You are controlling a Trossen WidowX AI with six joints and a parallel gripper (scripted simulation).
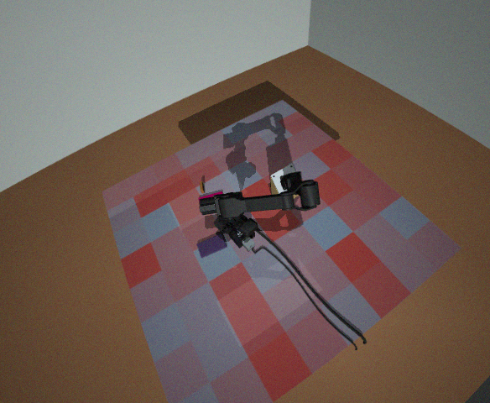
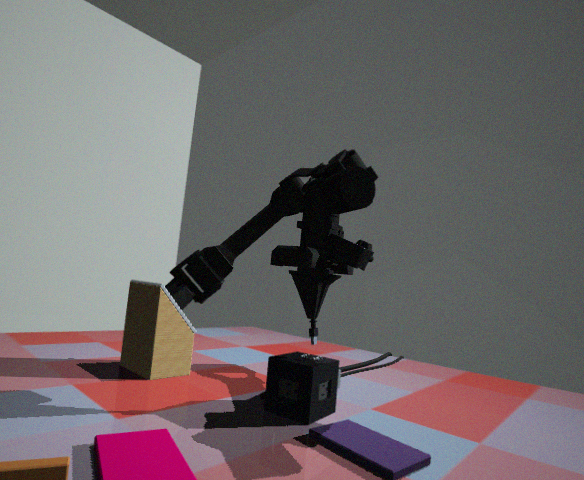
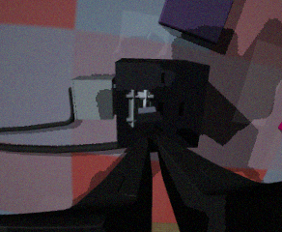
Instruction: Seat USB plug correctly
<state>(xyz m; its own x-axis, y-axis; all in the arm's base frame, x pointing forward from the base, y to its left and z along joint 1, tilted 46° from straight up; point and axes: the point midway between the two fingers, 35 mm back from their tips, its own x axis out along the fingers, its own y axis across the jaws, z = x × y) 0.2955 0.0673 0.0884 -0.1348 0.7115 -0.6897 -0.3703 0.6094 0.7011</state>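
The USB plug lies 2 cm below my gripper tip. From my gripper tip the other things lie so: magenta block (26 cm to the right, 13 cm below, 6 cm ahead); purple flat block (14 cm ahead, 13 cm below, 3 cm to the right); silver-rimmed socket (6 cm below, 1 cm to the left).
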